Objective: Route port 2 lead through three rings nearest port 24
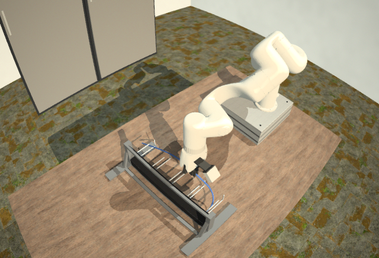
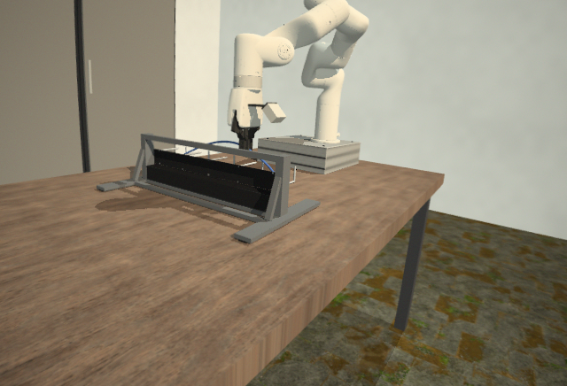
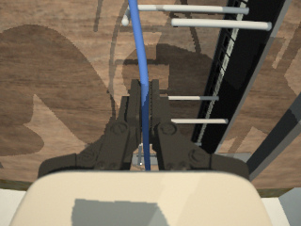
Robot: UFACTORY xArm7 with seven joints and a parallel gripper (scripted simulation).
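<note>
Now: hand 110 mm short of the grey rack, 60 mm above it and 40 mm to the left of it.
</note>
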